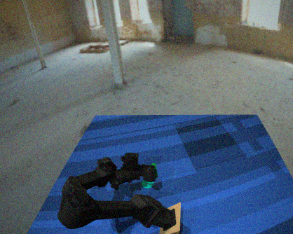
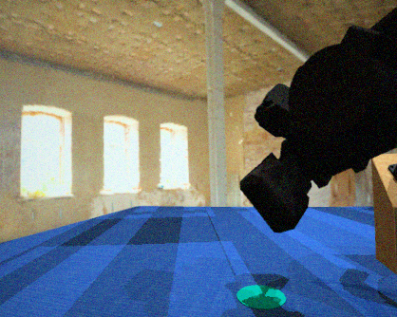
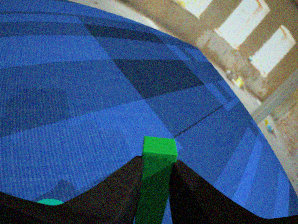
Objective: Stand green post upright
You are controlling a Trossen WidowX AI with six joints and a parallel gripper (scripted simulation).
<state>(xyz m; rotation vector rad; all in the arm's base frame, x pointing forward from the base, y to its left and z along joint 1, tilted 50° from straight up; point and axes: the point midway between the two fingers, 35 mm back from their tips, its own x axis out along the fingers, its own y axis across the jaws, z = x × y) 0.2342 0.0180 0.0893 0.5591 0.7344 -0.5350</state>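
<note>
My gripper tip is now 14 cm above the cyan circle and 4 cm to the right of it. From my gripper tip the other things lie so: green post: 2 cm below, 1 cm behind.
</note>
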